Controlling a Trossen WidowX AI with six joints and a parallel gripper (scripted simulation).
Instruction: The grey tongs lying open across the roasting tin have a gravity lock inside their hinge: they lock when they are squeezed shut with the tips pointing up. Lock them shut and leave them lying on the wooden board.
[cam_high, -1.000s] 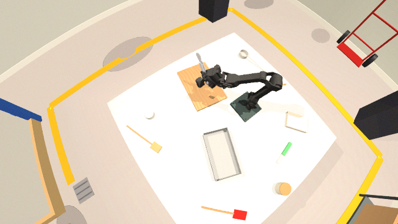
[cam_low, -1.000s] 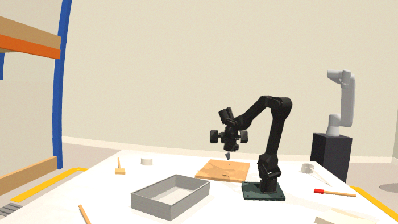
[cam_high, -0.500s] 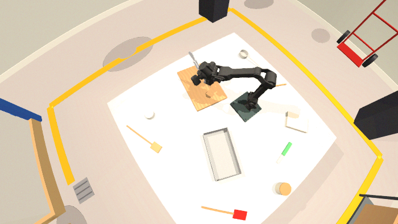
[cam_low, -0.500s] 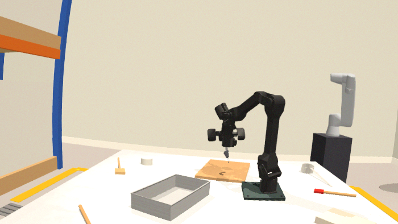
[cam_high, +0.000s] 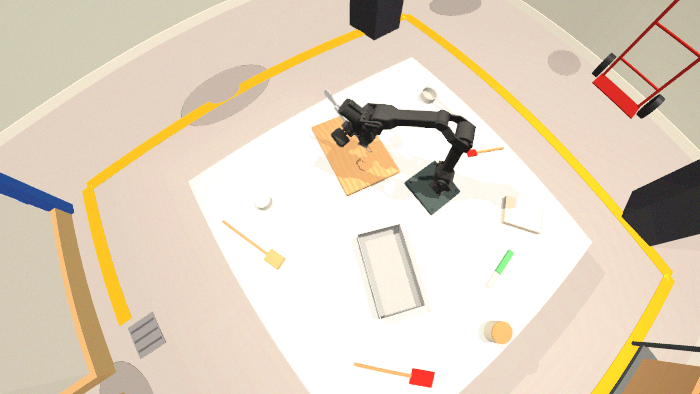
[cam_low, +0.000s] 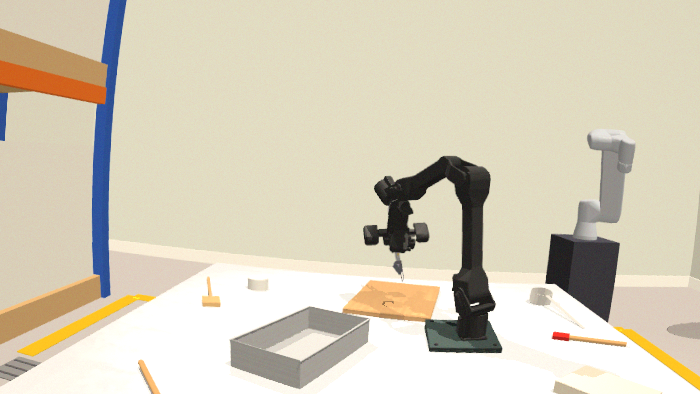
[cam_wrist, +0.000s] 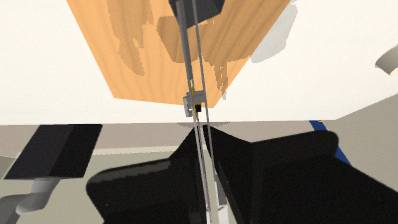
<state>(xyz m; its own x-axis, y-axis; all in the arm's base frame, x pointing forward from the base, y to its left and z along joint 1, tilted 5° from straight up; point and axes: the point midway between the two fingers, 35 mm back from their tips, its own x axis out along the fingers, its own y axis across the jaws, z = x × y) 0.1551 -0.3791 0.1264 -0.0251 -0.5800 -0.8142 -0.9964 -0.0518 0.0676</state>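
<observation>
My gripper tip is 50 mm to the right of the yellow mark and 10 mm below it. Also, from my gripper tip: cream block: 350 mm behind, 730 mm to the left, 130 mm below; grey roasting tin: 230 mm ahead, 500 mm to the left, 120 mm below; wooden board: 20 mm behind, 30 mm to the left, 140 mm below.
</observation>
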